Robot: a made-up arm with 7 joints.
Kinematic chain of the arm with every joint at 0, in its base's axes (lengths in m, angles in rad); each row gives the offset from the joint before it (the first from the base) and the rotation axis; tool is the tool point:
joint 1: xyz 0 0 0.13 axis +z
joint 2: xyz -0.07 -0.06 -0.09 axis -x
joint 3: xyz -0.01 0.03 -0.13 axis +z
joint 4: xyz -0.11 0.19 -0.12 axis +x
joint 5: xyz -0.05 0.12 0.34 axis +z
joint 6: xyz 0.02 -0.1 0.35 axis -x
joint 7: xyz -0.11 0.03 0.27 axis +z
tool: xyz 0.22 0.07 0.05
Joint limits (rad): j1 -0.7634..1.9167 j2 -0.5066..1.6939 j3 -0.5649..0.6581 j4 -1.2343..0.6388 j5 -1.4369..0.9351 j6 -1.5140..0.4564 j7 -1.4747..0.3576
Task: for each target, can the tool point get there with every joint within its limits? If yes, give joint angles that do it. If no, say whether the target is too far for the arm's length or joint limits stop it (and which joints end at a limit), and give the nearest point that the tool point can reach.
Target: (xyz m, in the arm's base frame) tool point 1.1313 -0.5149 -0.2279
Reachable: no: joint limits stop it (at a limit: joint 2, joint 3, joint 4, joint 7) | nearest point 0.7261 -0.3305 0.0336 | short by 0.516 m
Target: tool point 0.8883 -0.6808 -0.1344
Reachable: no: joint limits stop it (at a limit: joint 2, joint 3, joint 4, joint 7) | nearest point 0.6370 -0.4882 0.0419 | short by 0.362 m
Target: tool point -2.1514 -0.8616 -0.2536
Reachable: no: too far | nearest point -1.2049 -0.4825 -0.1306 | short by 1.027 m
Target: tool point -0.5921 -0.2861 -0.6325
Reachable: yes | joints 1.4721 1.3685 -0.0802 -0.9170 -0.6385 -0.6668 -1.0030
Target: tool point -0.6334 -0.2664 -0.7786
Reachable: yes | joints 1.0632 1.4761 0.4635 -0.7915 -0.7621 0.0757 0.0960
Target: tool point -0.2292 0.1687 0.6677
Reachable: yes | joints 0.5231 0.1784 -0.2352 -0.2658 -0.0957 -1.3204 0.0880
